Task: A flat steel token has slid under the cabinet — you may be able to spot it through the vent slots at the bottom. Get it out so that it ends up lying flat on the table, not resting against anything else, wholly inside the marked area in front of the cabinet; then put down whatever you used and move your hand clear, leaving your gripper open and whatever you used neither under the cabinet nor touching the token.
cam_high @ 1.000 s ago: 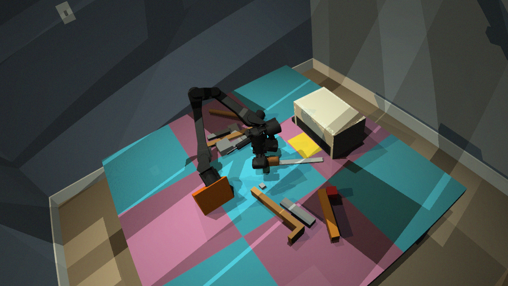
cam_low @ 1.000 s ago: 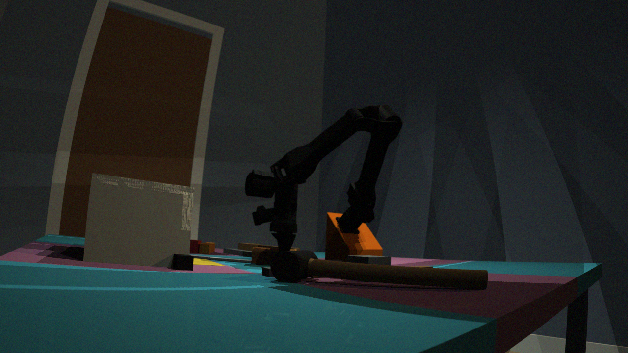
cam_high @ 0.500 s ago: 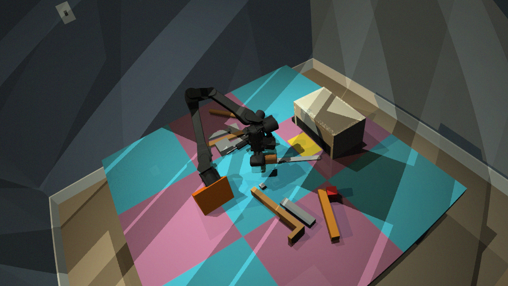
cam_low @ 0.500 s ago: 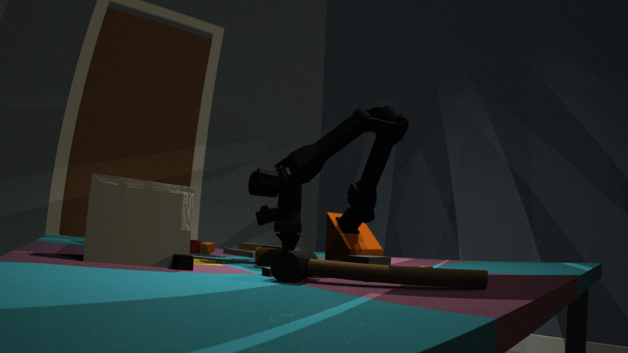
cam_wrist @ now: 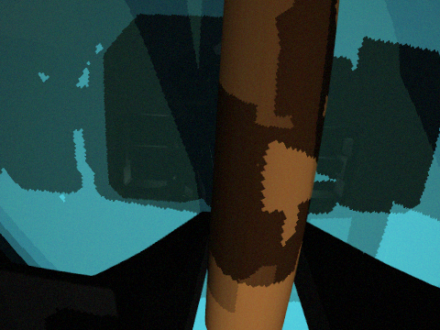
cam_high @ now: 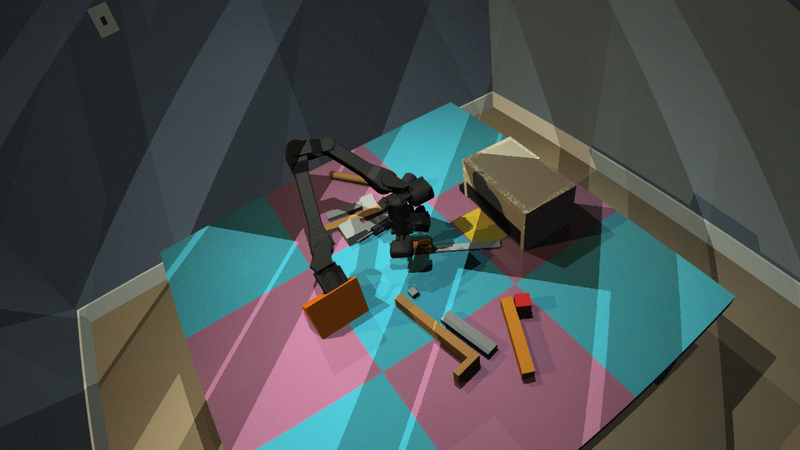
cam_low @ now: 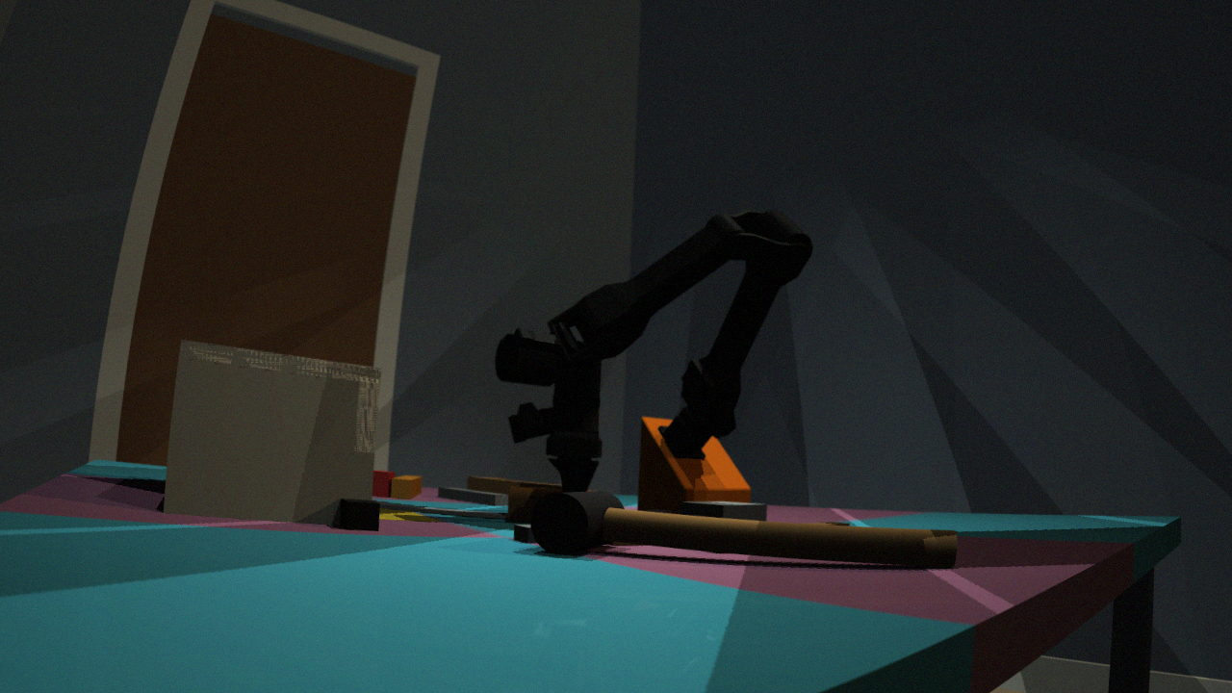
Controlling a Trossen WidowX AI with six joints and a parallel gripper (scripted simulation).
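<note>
My gripper tip is 130 mm to the right of the screwdriver and 30 mm past it. The rest, counted from my gripper tip: long wooden stick: 230 mm to the left, 50 mm behind; small grey cube: 140 mm to the right, 80 mm behind; grey block: 170 mm to the left, 80 mm behind, 10 mm above.
</note>
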